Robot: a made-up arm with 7 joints.
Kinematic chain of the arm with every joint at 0, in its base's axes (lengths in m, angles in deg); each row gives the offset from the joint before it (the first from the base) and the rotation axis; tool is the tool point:
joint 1: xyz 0 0 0 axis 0 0.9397 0.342
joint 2: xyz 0 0 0 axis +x
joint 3: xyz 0 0 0 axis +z
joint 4: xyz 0.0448 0 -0.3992 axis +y
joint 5: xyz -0.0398 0 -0.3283 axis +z
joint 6: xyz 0 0 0 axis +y
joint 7: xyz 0 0 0 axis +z
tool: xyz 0 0 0
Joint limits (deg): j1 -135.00..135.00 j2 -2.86..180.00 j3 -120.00..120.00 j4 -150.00..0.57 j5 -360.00..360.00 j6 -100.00..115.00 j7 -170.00..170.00
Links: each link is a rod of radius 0.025 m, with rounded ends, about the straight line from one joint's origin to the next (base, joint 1, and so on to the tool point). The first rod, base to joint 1, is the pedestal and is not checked.
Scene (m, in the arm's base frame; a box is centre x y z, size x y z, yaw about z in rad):
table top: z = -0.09
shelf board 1: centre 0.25 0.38 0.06 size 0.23 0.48 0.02 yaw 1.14
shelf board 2: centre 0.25 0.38 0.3 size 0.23 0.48 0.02 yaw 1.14
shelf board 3: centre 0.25 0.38 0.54 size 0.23 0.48 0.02 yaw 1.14
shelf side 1: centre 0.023 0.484 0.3 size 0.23 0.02 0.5 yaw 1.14
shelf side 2: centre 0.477 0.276 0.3 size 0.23 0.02 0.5 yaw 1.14
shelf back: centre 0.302 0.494 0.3 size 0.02 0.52 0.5 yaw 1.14
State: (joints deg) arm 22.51 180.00 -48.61 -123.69 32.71 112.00 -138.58
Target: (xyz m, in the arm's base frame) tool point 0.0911 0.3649 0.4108
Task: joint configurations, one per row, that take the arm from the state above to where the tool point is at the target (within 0.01 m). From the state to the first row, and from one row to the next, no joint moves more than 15 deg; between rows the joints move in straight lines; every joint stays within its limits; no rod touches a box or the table.
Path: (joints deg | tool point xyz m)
1: 10.51 180.00 -43.44 -134.27 32.71 112.00 -138.58 | 0.2405 0.2261 0.1584
2: -1.49 180.00 -38.27 -144.86 32.71 112.00 -138.58 | 0.2067 0.1631 0.1587
3: -12.81 180.00 -40.57 -137.20 32.71 112.00 -138.58 | 0.1961 0.1770 0.2298
4: -24.13 180.00 -42.88 -129.54 32.71 112.00 -138.58 | 0.1621 0.1908 0.3010
5: -35.46 180.00 -45.18 -121.89 32.71 112.00 -138.58 | 0.1048 0.2064 0.3640
6: -46.78 180.00 -47.48 -114.23 32.71 112.00 -138.58 | 0.0271 0.2257 0.4108
7: -34.96 180.00 -54.69 -109.37 32.71 112.00 -138.58 | 0.0565 0.2711 0.4075
8: -23.13 180.00 -61.90 -104.50 32.71 112.00 -138.58 | 0.0743 0.3112 0.4036
9: -11.31 180.00 -69.11 -99.64 32.71 112.00 -138.58 | 0.0840 0.3431 0.4037
10: 0.51 180.00 -76.32 -94.77 32.71 112.00 -138.58 | 0.0911 0.3649 0.4108

